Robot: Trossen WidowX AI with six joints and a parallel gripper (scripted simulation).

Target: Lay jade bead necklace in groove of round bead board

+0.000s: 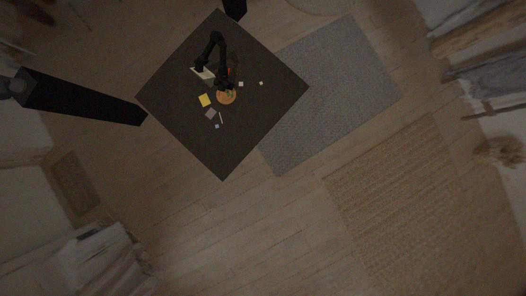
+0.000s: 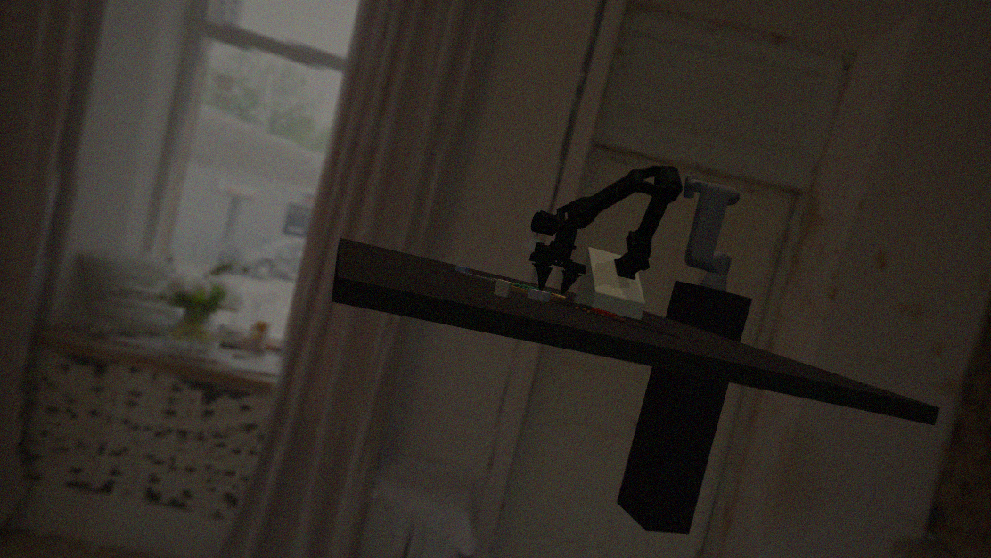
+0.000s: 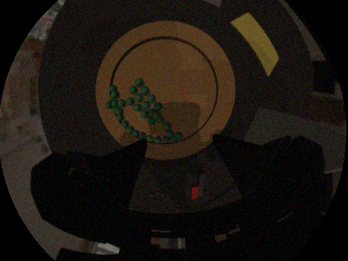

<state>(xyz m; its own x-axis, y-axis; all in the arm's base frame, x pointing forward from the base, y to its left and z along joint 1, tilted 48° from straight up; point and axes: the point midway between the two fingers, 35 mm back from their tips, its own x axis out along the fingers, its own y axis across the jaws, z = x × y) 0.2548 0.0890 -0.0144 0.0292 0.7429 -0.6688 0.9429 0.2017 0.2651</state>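
The round bead board is 50 mm to the right of my gripper tip, 40 mm ahead of it and 10 mm below it. From my gripper tip the other things lie so: yellow square (230 mm to the right, 100 mm behind, 20 mm below); grey-white block (120 mm to the left, 90 mm ahead, 10 mm below); red item (130 mm to the left, 90 mm behind, 10 mm below).
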